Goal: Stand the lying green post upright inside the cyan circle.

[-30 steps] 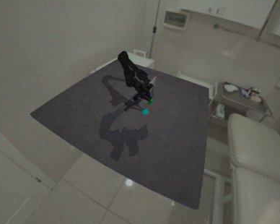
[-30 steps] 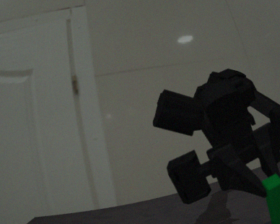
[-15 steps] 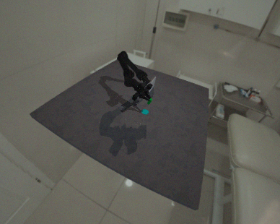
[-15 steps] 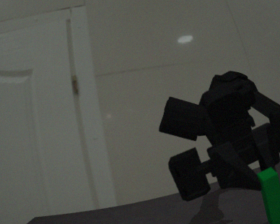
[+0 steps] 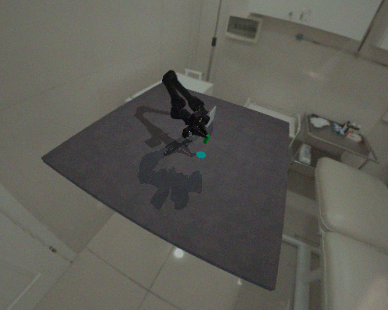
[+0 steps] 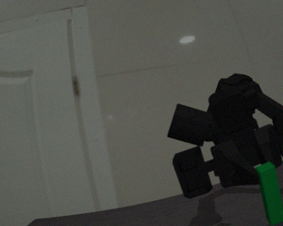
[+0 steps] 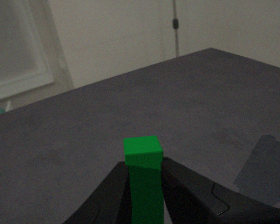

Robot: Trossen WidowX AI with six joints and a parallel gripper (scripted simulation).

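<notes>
My gripper tip is 1 cm past the cyan circle, 2 cm to the left of it and 15 cm above it. The rest, counted from my gripper tip: green post (2 cm below).
</notes>
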